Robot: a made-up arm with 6 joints. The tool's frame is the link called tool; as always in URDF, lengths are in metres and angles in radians. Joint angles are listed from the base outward.
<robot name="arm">
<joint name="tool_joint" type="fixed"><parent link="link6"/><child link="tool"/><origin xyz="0 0 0"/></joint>
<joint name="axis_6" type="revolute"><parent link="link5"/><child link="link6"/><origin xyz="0.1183 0.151 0" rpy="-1.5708 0 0"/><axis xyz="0 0 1"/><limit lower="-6.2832" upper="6.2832"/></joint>
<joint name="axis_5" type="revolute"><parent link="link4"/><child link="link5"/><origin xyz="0 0 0" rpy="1.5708 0 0"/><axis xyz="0 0 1"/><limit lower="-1.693" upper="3.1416"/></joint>
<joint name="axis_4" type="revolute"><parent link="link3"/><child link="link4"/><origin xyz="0.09 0.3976 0" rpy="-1.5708 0 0"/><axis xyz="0 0 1"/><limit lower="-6.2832" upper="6.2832"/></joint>
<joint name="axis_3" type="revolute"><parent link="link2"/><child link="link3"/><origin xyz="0.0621 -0.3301 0"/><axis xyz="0 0 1"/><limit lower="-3.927" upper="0.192"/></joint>
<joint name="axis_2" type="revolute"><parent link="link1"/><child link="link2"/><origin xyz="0 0 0" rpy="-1.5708 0 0"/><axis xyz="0 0 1"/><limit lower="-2.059" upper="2.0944"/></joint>
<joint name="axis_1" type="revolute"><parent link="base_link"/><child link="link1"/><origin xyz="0 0 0.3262"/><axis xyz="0 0 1"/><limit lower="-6.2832" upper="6.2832"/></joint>
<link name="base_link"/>
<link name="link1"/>
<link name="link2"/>
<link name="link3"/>
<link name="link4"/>
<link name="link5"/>
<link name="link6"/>
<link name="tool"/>
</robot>
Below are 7 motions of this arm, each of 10 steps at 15 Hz.
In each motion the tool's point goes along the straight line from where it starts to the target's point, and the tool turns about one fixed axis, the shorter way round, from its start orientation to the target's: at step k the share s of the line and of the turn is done. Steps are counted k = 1, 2, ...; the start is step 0. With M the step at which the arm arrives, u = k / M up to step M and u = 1 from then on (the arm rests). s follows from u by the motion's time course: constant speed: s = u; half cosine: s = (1 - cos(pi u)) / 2; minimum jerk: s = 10 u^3 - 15 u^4 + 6 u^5.
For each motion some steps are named. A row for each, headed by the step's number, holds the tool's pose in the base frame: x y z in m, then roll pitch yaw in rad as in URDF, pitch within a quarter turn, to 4 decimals.
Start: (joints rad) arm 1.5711 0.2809 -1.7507 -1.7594 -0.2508 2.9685
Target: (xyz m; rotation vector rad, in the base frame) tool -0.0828 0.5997 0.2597 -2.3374 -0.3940 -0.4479
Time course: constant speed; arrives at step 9
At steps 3, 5, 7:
3: -0.1273 0.6461 0.5102 -1.9570 -0.3540 0.2472
5: -0.1125 0.6306 0.4267 -2.1132 -0.3776 0.2169
7: -0.0976 0.6152 0.3432 -2.2703 -0.4054 0.1906

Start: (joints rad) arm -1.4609 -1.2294 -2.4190 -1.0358 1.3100 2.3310
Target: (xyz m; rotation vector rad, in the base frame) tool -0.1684 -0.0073 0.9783 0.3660 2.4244 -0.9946
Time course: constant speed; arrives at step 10
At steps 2, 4, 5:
2: -0.1639 0.4549 0.9650 -0.9903 0.9118 2.8916
4: -0.1650 0.3394 0.9683 -1.3808 0.8107 2.8706
5: -0.1656 0.2816 0.9700 -1.5602 0.7601 2.8814

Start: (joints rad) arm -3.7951 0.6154 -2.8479 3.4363 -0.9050 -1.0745
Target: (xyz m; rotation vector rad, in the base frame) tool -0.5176 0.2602 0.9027 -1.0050 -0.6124 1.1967
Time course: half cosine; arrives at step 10
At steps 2, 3, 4, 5, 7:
2: -0.5200 0.3217 0.7470 -1.7620 0.6669 1.0219
3: -0.5197 0.3142 0.7660 -1.6596 0.6092 1.0808
4: -0.5193 0.3047 0.7900 -1.5420 0.5305 1.1418
5: -0.5189 0.2942 0.8166 -1.4237 0.4371 1.1939
7: -0.5182 0.2742 0.8672 -1.2236 0.2479 1.2560

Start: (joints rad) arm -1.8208 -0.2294 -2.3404 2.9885 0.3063 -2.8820
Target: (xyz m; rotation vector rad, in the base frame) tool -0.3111 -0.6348 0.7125 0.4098 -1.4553 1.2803
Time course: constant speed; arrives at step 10
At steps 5, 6, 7, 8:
5: -0.1949 -0.4508 0.9362 -0.3803 -0.7406 1.6405
6: -0.2181 -0.4876 0.8915 -0.4958 -0.8222 1.7225
7: -0.2414 -0.5244 0.8467 -0.6323 -0.8959 1.8266
8: -0.2646 -0.5612 0.8020 -0.7943 -0.9587 1.9569

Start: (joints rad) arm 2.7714 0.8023 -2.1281 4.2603 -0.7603 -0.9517
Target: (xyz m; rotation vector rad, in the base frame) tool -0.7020 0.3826 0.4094 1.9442 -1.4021 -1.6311
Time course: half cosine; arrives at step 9
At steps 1, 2, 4, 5, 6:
1: -0.7095 0.1010 0.4145 2.4247 0.9132 -0.4510
2: -0.7088 0.1263 0.4141 2.3710 0.9082 -0.5771
4: -0.7065 0.2122 0.4125 2.2075 0.8621 -0.9895
5: -0.7052 0.2627 0.4116 2.1337 0.8174 -1.2119
6: -0.7039 0.3100 0.4107 2.0815 0.7667 -1.4063

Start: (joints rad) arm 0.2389 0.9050 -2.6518 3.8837 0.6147 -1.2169
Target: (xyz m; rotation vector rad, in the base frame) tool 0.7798 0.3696 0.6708 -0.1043 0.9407 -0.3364
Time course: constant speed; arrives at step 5
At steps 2, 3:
2: 0.8144 0.2742 0.6680 -0.3835 0.9054 -0.6540
3: 0.8029 0.3060 0.6689 -0.3809 0.8988 -0.6170

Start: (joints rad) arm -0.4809 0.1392 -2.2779 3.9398 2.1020 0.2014
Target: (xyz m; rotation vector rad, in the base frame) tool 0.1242 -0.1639 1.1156 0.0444 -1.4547 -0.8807
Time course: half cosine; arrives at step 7
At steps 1, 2, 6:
1: 0.2363 -0.2742 1.0626 1.0908 -1.0484 -0.9749
2: 0.2200 -0.2581 1.0703 1.1212 -1.0438 -1.1023
6: 0.1300 -0.1696 1.1128 1.2480 -0.9887 -1.7658

